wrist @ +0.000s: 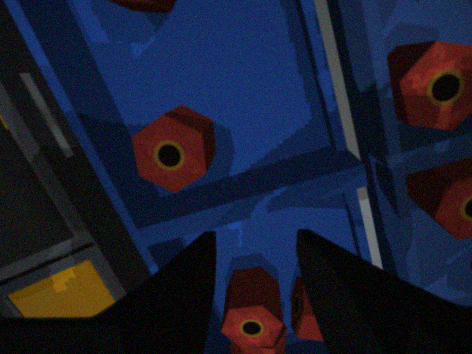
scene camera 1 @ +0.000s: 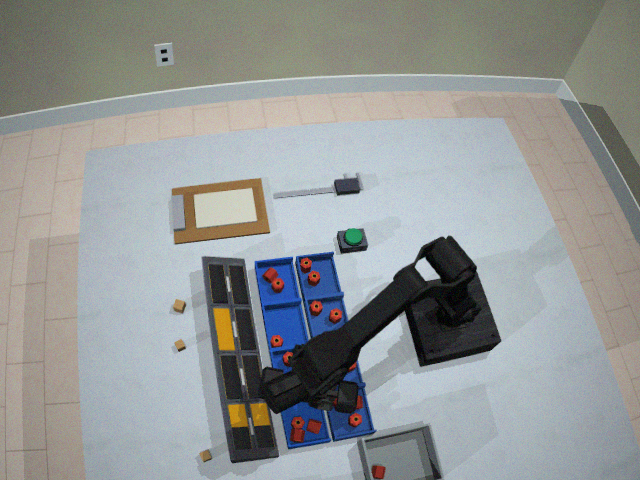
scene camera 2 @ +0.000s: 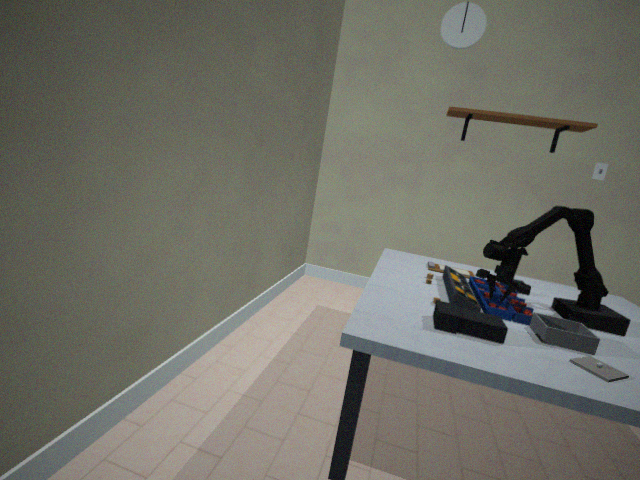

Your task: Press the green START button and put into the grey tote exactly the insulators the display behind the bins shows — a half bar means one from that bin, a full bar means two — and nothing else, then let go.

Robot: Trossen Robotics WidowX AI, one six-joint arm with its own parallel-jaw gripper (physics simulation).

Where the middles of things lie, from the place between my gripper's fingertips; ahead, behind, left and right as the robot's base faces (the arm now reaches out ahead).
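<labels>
The grey tote [scene camera 1: 413, 446] is where I start: my hand is 18 cm past it and 16 cm to the right of it. Going by their middles, the tote is the nearest to my hand of the things named here. There is also the dark box [scene camera 2: 447, 317], which is 12 cm ahead of my hand and 29 cm to the left of it.
</labels>
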